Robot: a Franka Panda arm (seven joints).
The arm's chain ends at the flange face. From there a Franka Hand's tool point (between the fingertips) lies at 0.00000 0.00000 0.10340 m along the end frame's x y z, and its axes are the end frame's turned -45 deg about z.
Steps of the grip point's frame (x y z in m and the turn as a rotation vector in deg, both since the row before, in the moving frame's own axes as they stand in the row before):
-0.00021 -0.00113 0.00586 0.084 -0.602 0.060
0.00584 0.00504 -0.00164 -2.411 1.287 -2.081
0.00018 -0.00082 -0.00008 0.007 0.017 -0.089
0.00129 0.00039 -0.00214 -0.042 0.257 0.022
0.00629 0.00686 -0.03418 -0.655 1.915 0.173
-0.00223 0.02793 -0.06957 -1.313 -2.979 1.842
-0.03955 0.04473 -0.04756 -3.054 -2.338 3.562
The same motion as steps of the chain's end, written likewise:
-0.00007 -0.00131 0.00587 -0.366 -0.485 0.060
0.00295 -0.00191 -0.00152 -0.795 2.615 -2.081
-0.00047 -0.00068 -0.00008 0.017 0.007 -0.089
0.00081 -0.00036 -0.00214 0.152 0.211 0.022
0.00602 0.00201 -0.03412 0.891 1.817 0.173
0.02039 0.01589 -0.06940 -3.035 -1.178 1.842
0.00296 0.05270 -0.04733 -3.813 0.506 3.562

